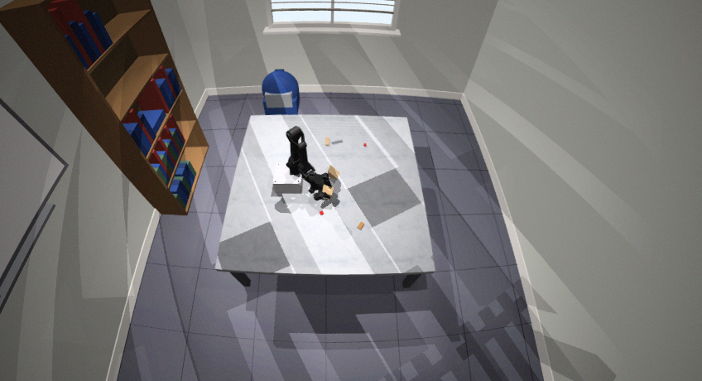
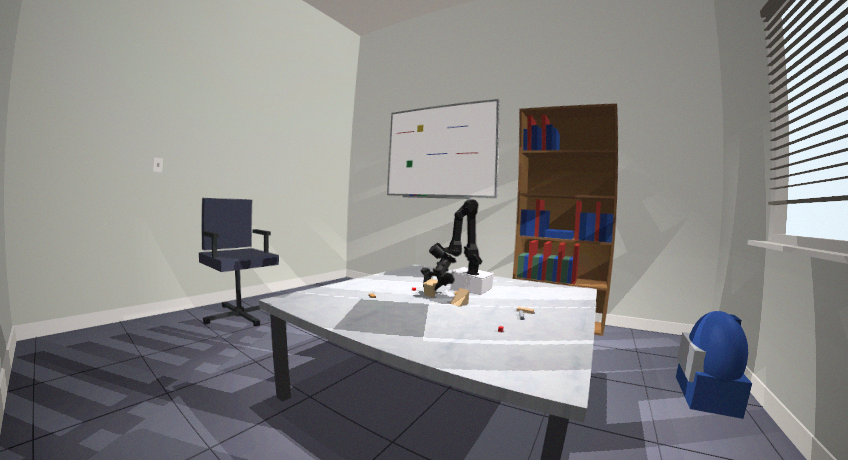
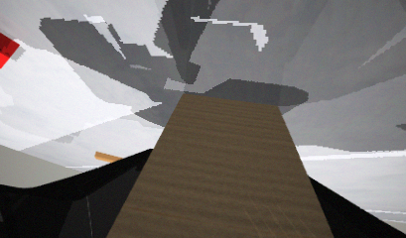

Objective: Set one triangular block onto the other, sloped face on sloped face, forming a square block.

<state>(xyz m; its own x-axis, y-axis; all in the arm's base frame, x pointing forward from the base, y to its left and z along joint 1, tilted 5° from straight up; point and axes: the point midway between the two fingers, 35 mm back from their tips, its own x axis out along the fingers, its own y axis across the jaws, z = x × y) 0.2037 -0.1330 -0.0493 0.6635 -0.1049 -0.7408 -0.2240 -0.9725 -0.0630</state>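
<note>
Now: gripper tip 1 cm past the wooden triangular block and 1 cm below it. From my gripper tip the other things lie so: red cube: 6 cm behind, 12 cm to the right, 4 cm below; grey bar: 6 cm ahead, 47 cm to the left, 3 cm below; orange block: 12 cm behind, 10 cm to the left, 4 cm below.
</note>
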